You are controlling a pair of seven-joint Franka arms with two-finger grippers.
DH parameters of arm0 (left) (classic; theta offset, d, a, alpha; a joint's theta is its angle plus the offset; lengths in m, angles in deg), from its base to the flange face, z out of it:
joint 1: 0 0.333 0 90
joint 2: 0 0 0 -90
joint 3: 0 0.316 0.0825 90
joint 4: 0 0 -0.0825 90
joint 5: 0 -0.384 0 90
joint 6: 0 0 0.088 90
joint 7: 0 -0.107 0 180
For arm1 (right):
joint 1: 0 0.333 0 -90
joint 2: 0 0 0 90
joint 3: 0 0.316 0.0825 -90
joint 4: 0 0 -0.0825 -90
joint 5: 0 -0.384 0 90
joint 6: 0 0 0.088 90
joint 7: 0 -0.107 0 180
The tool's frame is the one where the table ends.
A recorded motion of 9 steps. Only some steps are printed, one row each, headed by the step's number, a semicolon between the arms.
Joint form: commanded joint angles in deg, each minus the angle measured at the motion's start. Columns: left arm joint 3, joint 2, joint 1, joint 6, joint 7, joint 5, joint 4; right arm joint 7, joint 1, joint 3, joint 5, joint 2, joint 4, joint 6.
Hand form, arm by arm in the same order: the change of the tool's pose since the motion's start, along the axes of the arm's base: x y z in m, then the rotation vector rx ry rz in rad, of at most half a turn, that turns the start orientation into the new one. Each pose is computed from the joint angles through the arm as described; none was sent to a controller.
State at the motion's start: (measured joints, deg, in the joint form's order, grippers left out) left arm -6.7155 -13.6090 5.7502 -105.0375 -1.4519 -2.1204 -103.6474; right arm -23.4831 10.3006 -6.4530 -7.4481 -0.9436 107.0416 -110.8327
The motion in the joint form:
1: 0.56 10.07 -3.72 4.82 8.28 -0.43 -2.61; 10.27 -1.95 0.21 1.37 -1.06 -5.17 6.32
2: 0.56 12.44 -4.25 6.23 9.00 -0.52 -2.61; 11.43 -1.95 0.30 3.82 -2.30 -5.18 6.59
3: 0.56 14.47 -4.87 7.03 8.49 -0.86 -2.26; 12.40 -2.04 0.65 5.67 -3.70 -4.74 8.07
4: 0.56 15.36 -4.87 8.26 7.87 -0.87 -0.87; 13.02 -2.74 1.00 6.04 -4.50 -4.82 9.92
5: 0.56 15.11 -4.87 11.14 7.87 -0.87 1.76; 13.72 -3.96 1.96 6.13 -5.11 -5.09 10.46
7: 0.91 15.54 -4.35 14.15 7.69 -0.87 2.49; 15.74 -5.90 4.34 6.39 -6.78 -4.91 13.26
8: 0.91 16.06 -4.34 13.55 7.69 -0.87 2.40; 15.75 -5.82 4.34 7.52 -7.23 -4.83 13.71
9: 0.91 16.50 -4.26 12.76 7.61 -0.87 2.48; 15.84 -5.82 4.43 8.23 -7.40 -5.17 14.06
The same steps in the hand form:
1: -0.0380 -0.0319 0.0751 0.0541 -0.0505 0.0847; -0.0043 -0.0181 0.0438 -0.0322 -0.0214 0.1652
2: -0.0474 -0.0367 0.0963 0.0604 -0.0683 0.0886; -0.0098 -0.0214 0.0551 -0.0744 -0.0388 0.1942
3: -0.0546 -0.0421 0.1174 0.0645 -0.0968 0.0686; -0.0190 -0.0224 0.0621 -0.1047 -0.0299 0.2225
4: -0.0569 -0.0421 0.1356 0.0627 -0.1147 0.0595; -0.0255 -0.0266 0.0672 -0.1098 -0.0133 0.2300
5: -0.0567 -0.0418 0.1509 0.0640 -0.1061 0.0618; -0.0289 -0.0292 0.0743 -0.1134 -0.0199 0.2377
7: -0.0625 -0.0330 0.1570 0.0691 -0.0735 0.0754; -0.0421 -0.0251 0.0837 -0.1214 0.0001 0.2833
8: -0.0635 -0.0331 0.1619 0.0679 -0.0914 0.0757; -0.0451 -0.0264 0.0864 -0.1406 0.0032 0.2865
9: -0.0634 -0.0326 0.1677 0.0658 -0.1141 0.0757; -0.0463 -0.0268 0.0902 -0.1534 0.0014 0.2902

